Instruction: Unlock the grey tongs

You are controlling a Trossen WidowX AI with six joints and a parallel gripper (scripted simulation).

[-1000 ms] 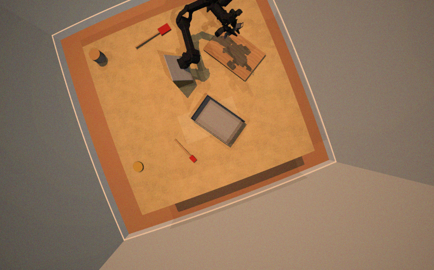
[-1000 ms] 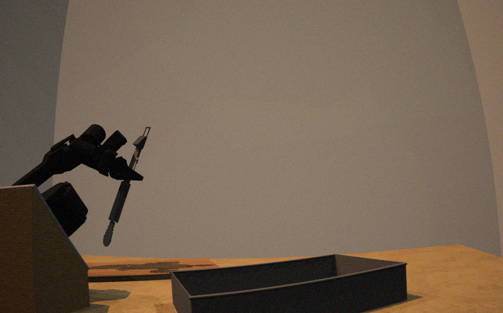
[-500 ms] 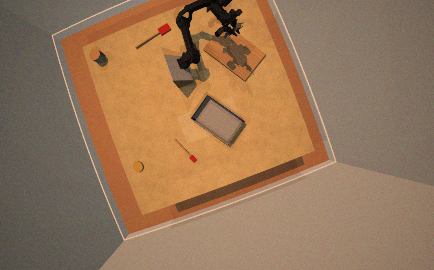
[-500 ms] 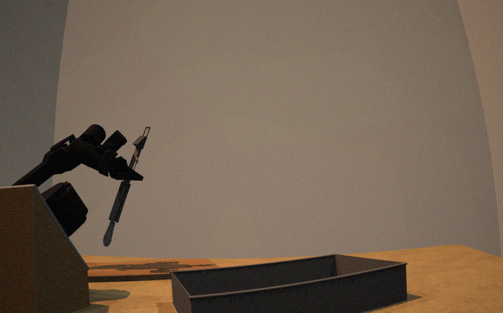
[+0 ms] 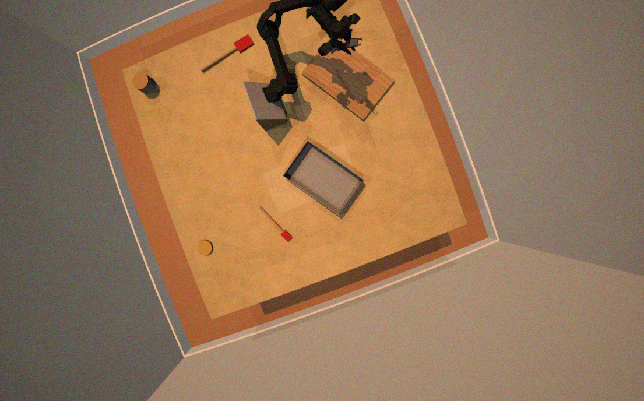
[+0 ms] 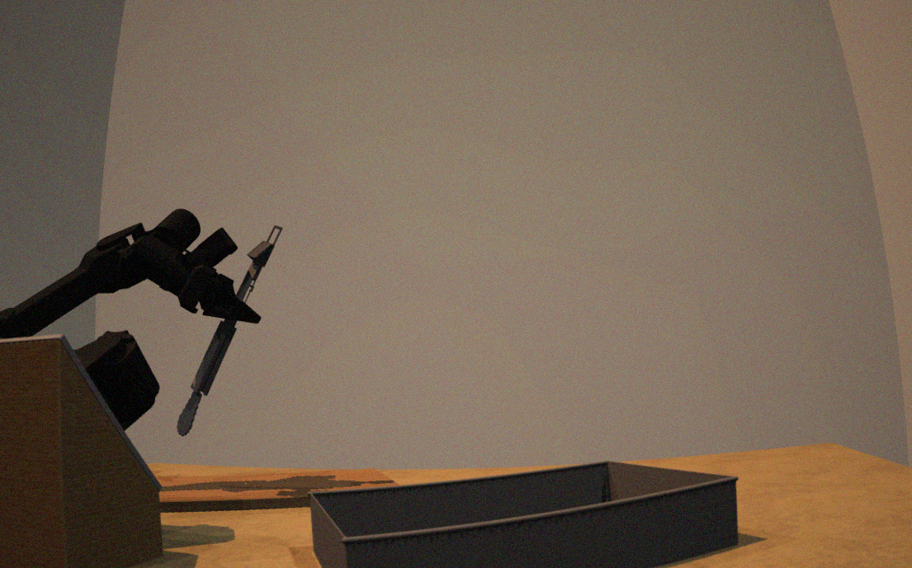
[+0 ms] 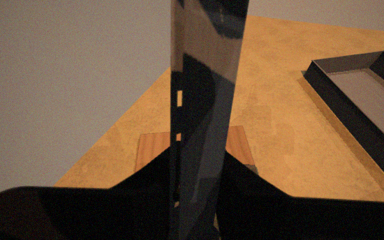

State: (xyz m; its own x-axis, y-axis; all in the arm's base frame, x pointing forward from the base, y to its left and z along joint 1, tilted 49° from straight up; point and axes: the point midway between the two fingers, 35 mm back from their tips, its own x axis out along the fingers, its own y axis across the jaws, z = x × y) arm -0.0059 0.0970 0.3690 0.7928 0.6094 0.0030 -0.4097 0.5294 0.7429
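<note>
Now: the wooden board 240 mm below my gripper tip. From my gripper tip the other things lie so: roasting tin: 390 mm ahead, 280 mm to the right, 220 mm below; orange disc: 920 mm to the right, 470 mm ahead, 240 mm below.
</note>
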